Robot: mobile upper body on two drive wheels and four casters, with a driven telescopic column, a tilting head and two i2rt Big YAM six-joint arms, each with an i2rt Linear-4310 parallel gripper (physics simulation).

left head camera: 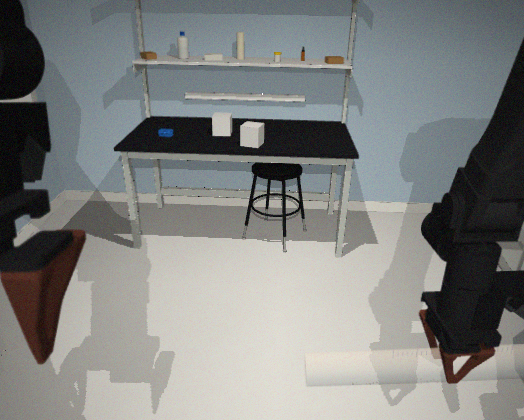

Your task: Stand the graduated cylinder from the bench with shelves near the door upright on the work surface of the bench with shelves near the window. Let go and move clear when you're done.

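Frame: origin at the left arm's base, x ahead, y left, z up, level; metres.
Seen in the pictures: right gripper, fingertip midpoint: point(444, 370).
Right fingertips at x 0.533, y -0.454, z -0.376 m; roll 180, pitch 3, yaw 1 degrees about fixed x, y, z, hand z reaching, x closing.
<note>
A point is followed by its place in that frame.
The graduated cylinder point(350, 369) @(z -0.361, x 0.526, y -0.315 m) is a long, pale tube with faint marks, lying level across the lower right of the head view. Its left end shows; its other end runs out past the right picture edge, and its base is not seen. My right gripper point(442, 359) @(z -0.376, x 0.533, y -0.454 m) is shut on it, with the reddish fingers pointing down around the tube. My left gripper point(44, 312) is open and empty at the left edge, partly out of view. A bench with a black work surface point(305, 137) @(z -0.796, x 2.933, y -0.592 m) and a shelf stands across the room, well beyond both grippers. No window shows.
Two white boxes point(222, 124) @(z -0.714, x 2.955, y -0.032 m) point(252, 135) @(z -0.717, x 2.722, y -0.228 m) and a small blue object point(166, 133) @(z -0.772, x 2.938, y 0.343 m) are on the bench top. A black stool point(277, 171) @(z -0.999, x 2.822, y -0.400 m) stands at its front. The shelf point(260, 62) @(z -0.339, x 3.141, y -0.287 m) above holds a bottle point(183, 46) @(z -0.255, x 3.268, y 0.238 m), a tall cream cylinder point(240, 46) @(z -0.251, x 3.263, y -0.153 m) and several small items.
</note>
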